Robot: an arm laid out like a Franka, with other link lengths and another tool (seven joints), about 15 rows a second.
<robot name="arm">
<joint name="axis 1" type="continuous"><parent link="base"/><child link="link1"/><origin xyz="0 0 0.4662"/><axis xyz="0 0 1"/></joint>
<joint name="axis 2" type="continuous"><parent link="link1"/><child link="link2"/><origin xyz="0 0 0"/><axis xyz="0 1 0"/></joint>
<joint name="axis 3" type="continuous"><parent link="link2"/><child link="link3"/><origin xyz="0 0 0.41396"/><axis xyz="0 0 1"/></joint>
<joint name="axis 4" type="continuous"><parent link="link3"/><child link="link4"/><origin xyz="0.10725 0 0"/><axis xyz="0 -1 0"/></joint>
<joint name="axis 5" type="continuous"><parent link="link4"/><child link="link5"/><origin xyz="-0.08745 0 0.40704"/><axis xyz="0 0 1"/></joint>
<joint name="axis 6" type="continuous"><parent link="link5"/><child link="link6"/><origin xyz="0 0 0"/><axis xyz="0 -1 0"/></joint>
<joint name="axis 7" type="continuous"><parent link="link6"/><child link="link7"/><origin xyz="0.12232 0 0"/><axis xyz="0 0 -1"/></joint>
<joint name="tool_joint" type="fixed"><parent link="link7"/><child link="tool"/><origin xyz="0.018 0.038 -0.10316" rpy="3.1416 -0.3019 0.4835"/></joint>
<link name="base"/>
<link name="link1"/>
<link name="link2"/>
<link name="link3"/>
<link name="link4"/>
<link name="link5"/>
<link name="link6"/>
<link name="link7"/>
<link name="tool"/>
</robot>
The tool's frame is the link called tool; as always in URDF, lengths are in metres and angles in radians. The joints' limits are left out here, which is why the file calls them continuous.
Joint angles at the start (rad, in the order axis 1, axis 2, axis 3, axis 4, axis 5, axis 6, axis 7): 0.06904, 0.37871, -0.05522, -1.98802, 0.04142, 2.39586, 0.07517
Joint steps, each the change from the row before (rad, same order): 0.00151, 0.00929, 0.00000, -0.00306, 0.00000, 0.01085, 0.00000; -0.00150, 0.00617, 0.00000, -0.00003, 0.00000, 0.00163, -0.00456; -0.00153, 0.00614, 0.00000, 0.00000, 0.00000, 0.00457, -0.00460; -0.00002, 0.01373, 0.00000, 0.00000, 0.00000, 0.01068, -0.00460; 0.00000, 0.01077, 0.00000, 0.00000, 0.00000, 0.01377, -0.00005; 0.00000, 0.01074, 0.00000, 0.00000, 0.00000, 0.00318, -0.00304; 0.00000, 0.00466, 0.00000, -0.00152, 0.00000, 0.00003, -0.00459; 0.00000, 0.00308, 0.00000, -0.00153, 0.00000, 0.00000, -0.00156
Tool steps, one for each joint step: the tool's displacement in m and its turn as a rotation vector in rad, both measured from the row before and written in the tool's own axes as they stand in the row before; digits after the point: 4 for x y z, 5 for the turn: -0.0018, -0.0010, 0.0067, 0.00026, -0.00168, -0.00135; -0.0017, 0.0010, 0.0041, 0.00216, -0.00438, -0.00250; -0.0013, 0.0011, 0.0037, 0.00103, -0.00162, -0.00286; -0.0020, 0.0003, 0.0085, 0.00154, -0.00320, -0.00425; -0.0008, 0.0005, 0.0061, -0.00195, 0.00241, -0.00062; -0.0024, -0.0001, 0.0072, 0.00309, -0.00722, -0.00219; -0.0020, -0.0004, 0.0038, 0.00341, -0.00576, -0.00369; -0.0015, -0.0003, 0.0027, 0.00202, -0.00430, -0.00095
